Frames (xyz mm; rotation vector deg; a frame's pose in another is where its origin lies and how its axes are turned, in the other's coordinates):
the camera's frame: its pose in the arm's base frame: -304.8 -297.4 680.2 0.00 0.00 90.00
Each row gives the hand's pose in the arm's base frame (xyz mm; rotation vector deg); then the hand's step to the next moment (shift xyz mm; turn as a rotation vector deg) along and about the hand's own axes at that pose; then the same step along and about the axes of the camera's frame.
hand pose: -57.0 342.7 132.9 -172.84 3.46 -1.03
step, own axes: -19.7 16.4 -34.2 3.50 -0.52 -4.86
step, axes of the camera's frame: -19.7 20.8 31.7 -0.23 -3.45 4.92
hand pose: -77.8 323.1 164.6 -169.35 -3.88 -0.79
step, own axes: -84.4 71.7 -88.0 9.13 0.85 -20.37
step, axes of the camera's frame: -90.4 81.4 72.2 -4.18 -9.06 19.99
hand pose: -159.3 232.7 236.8 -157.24 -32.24 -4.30
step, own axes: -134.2 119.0 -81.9 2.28 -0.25 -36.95
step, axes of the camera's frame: -180.5 75.7 23.8 -11.36 -2.59 35.14
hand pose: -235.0 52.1 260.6 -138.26 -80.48 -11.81
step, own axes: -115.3 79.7 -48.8 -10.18 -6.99 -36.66
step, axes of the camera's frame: -147.7 -13.4 -5.5 -18.35 9.49 32.70
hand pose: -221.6 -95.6 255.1 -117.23 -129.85 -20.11
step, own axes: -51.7 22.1 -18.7 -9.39 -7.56 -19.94
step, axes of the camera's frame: -52.3 -25.8 10.4 -14.06 8.44 16.55
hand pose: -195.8 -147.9 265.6 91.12 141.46 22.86
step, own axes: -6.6 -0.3 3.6 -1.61 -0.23 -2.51
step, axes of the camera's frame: -5.7 -3.5 -3.5 -1.88 0.26 2.31
